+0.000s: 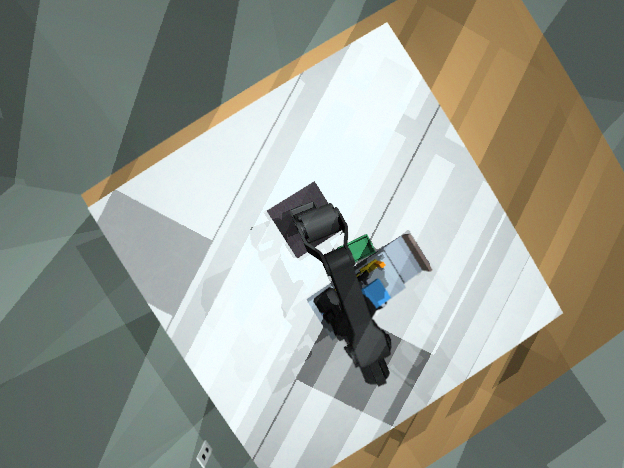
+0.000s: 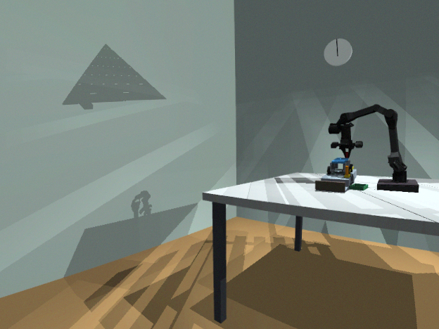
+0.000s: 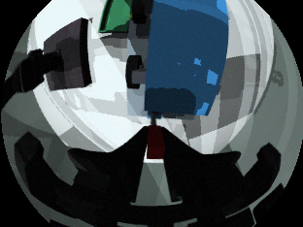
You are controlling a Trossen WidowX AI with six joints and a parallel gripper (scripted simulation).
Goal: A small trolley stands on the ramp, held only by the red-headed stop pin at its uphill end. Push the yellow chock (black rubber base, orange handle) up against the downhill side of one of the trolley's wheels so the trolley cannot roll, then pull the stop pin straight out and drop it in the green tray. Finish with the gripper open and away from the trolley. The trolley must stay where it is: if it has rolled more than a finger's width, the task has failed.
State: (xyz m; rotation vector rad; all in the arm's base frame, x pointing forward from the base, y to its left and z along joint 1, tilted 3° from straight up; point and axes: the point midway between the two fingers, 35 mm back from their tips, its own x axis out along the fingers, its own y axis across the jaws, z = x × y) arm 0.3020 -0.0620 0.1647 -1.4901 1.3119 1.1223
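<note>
Right now the green tray is 18 cm to the left of my gripper tip, 17 cm below it and 12 cm behind it. Round my gripper tip: ramp: 12 cm below, 11 cm to the left, 1 cm ahead; blue trolley: 10 cm to the left, 5 cm below, 1 cm ahead; red-headed stop pin: right at my gripper tip.
</note>
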